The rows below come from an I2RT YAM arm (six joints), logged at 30 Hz.
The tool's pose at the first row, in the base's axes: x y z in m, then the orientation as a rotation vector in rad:
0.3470 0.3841 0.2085 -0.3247 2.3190 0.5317
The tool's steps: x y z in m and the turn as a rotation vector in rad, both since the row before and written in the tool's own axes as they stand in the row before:
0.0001 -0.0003 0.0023 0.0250 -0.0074 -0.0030
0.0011 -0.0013 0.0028 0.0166 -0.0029 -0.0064
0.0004 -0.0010 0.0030 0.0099 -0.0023 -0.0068
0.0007 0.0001 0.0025 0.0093 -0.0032 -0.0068
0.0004 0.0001 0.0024 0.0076 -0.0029 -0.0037
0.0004 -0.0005 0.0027 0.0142 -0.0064 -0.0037
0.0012 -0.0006 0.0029 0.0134 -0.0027 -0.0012
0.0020 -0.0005 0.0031 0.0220 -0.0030 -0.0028
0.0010 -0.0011 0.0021 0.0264 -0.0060 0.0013
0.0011 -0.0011 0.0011 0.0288 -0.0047 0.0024
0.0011 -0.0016 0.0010 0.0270 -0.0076 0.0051
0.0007 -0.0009 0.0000 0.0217 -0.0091 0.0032
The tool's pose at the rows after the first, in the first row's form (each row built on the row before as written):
0.3484 0.3849 0.2068 -0.3138 2.3158 0.5012
0.3498 0.3849 0.2038 -0.3122 2.3143 0.4787
0.3517 0.3852 0.2013 -0.3145 2.3120 0.4639
0.3527 0.3863 0.1992 -0.3168 2.3087 0.4498
0.3539 0.3873 0.1974 -0.3165 2.3061 0.4393
0.3555 0.3879 0.1952 -0.3119 2.3011 0.4213
0.3568 0.3884 0.1923 -0.3059 2.3001 0.4053
0.3576 0.3889 0.1887 -0.2973 2.2994 0.3786
0.3587 0.3885 0.1864 -0.2811 2.2970 0.3491
0.3590 0.3877 0.1847 -0.2628 2.2960 0.3173
0.3594 0.3864 0.1830 -0.2417 2.2921 0.2892
0.3592 0.3855 0.1824 -0.2252 2.2856 0.2664

